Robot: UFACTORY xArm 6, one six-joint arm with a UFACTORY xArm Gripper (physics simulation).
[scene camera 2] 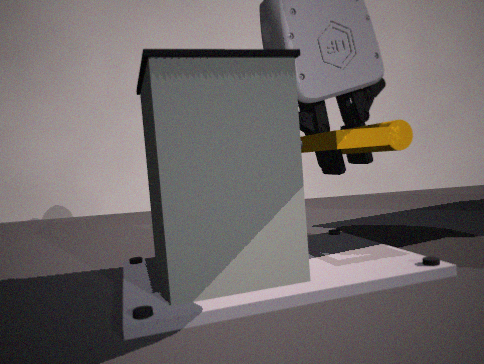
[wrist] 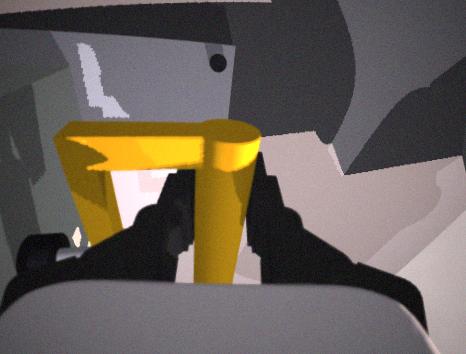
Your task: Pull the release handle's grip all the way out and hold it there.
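Note:
The yellow release handle is a rectangular frame with a thick round grip (scene camera 2: 401,135) (wrist: 217,220) at its outer side. It stands out to the right of the grey-green housing (scene camera 2: 225,150) in the scene view. In the wrist view a short metal rod (wrist: 67,253) with a black collar (wrist: 42,254) shows at the handle's housing side, partly behind a finger. My gripper (scene camera 2: 347,162) (wrist: 223,173) is shut on the grip, with one black finger against each side of it. The fingertips reach below the handle in the scene view. The far end of the grip is hidden by the gripper body in the wrist view.
The housing has a black top lid (scene camera 2: 220,52) and stands on a pale base plate (scene camera 2: 370,272) (wrist: 165,75). Black bolts (scene camera 2: 431,261) (wrist: 218,63) sit at the plate's corners. The housing is close beside my gripper's left side in the scene view. Dark shadows lie around the plate.

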